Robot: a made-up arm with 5 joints.
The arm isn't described. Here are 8 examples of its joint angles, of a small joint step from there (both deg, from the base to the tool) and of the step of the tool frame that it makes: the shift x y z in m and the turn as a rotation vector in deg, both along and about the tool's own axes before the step.
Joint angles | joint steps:
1: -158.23 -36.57 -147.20 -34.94 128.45 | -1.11 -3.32 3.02 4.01 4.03
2: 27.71 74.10 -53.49 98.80 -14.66 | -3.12 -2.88 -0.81 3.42 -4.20
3: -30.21 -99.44 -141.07 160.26 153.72 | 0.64 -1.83 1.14 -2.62 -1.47
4: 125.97 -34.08 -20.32 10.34 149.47 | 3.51 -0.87 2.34 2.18 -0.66
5: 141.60 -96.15 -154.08 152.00 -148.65 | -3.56 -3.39 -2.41 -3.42 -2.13
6: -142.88 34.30 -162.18 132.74 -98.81 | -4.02 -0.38 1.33 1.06 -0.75
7: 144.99 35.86 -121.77 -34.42 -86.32 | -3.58 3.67 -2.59 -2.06 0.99
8: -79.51 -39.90 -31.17 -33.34 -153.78 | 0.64 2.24 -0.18 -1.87 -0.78
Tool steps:
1: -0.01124 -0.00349 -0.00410 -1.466 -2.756 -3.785
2: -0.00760 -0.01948 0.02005 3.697 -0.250 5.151
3: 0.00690 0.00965 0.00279 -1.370 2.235 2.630
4: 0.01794 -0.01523 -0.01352 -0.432 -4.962 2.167
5: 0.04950 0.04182 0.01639 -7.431 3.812 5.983
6: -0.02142 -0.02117 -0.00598 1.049 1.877 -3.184
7: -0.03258 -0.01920 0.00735 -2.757 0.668 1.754
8: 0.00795 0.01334 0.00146 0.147 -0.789 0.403
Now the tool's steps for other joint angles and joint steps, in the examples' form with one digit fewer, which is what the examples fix.
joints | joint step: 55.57 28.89 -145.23 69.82 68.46 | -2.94 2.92 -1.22 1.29 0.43
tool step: 0.0188 0.0137 -0.0230 -2.27 -2.51 -2.85
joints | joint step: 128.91 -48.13 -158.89 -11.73 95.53 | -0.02 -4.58 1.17 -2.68 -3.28
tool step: -0.0304 0.0206 0.0156 4.41 3.96 3.58
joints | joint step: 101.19 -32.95 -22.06 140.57 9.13 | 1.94 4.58 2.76 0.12 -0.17
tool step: 0.0112 0.0514 -0.0097 -7.07 1.86 2.44
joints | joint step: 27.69 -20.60 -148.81 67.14 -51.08 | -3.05 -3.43 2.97 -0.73 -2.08
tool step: 0.0057 -0.0004 0.0133 -2.36 -1.85 2.98
